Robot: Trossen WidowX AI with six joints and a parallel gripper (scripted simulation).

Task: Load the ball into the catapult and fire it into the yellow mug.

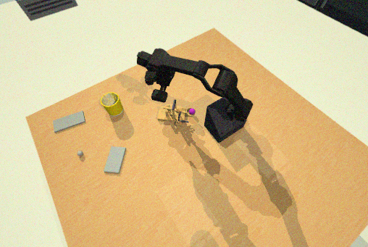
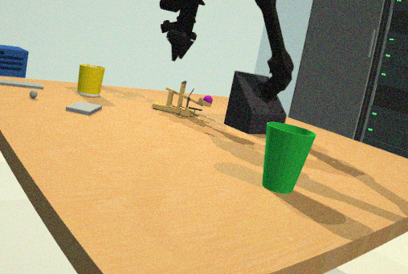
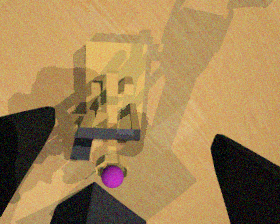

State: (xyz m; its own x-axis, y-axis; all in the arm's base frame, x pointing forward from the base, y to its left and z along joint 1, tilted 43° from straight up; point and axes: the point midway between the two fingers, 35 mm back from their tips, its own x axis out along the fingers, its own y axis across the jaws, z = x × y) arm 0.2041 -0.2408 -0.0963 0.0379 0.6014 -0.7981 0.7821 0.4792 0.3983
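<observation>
Right now the purple ball is 11 cm to the left of my gripper tip, 11 cm below it and 8 cm behind it. The rest, counted from my gripper tip: yellow mug 22 cm ahead, 19 cm to the right, 14 cm below; small grey ball 47 cm ahead, 16 cm below, 6 cm to the right; wooden catapult 12 cm below, 7 cm to the left, 2 cm behind.
</observation>
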